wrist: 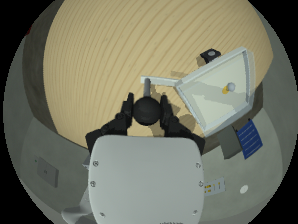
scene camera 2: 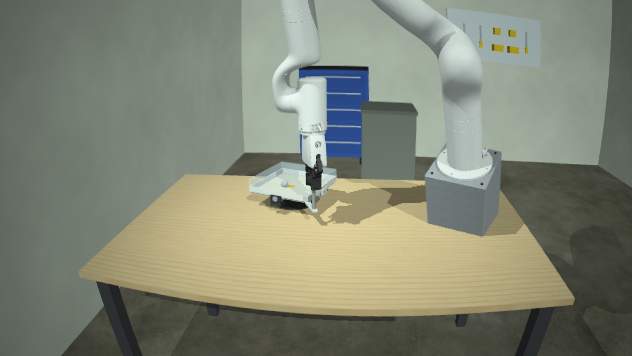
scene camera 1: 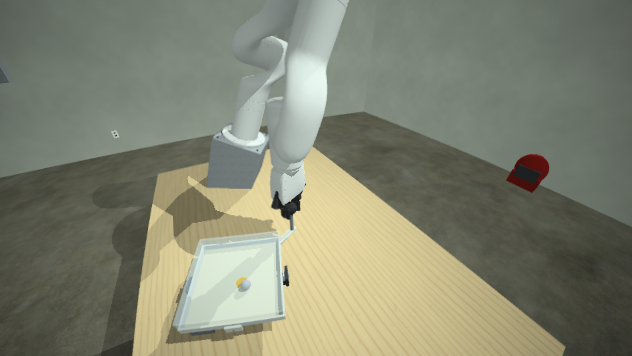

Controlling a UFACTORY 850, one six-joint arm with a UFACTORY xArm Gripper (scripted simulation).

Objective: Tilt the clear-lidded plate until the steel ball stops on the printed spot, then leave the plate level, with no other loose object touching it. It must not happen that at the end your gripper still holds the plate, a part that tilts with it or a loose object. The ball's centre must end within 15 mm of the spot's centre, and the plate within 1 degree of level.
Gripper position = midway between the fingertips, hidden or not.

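You'd see my gripper (scene camera 1: 291, 213) from the scene camera, and the wrist view has the gripper (wrist: 146, 101) too.
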